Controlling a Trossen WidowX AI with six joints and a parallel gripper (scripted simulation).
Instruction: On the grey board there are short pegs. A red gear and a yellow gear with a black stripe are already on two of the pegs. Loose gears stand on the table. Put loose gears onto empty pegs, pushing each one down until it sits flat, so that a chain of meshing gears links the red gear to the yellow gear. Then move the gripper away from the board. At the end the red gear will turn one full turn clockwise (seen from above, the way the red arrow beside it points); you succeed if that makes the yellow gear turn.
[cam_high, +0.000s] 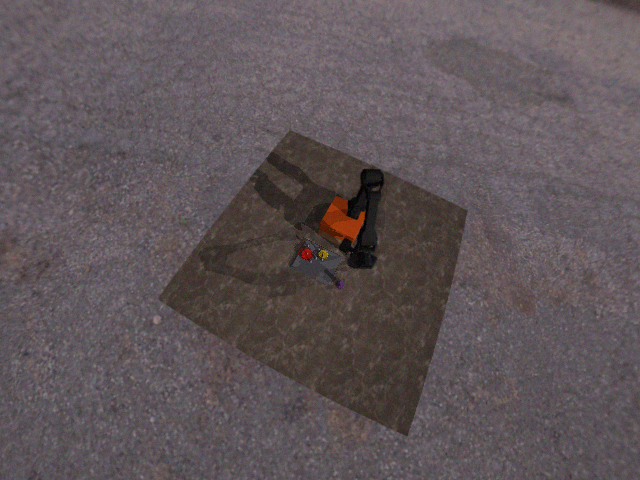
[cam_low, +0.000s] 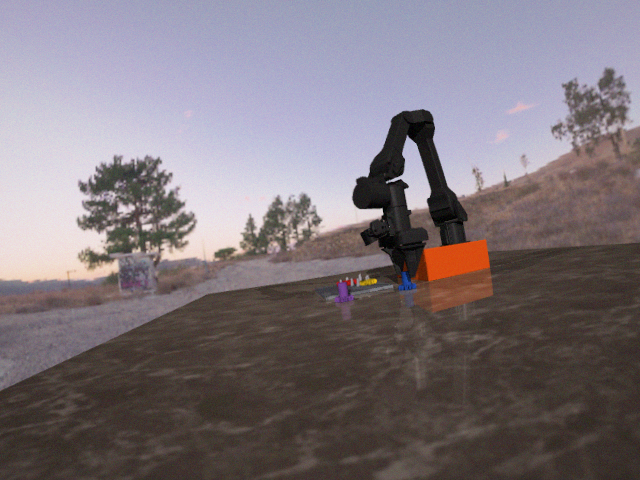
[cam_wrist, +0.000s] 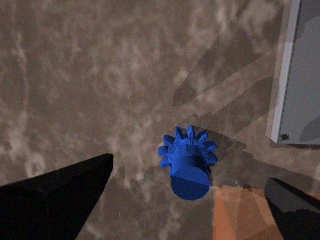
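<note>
Right now the blue gear is 1 cm below my gripper tip. Round my gripper tip: yellow gear: 16 cm to the right, 4 cm ahead, 1 cm below; purple gear: 15 cm ahead, 2 cm to the right, 1 cm below.
</note>
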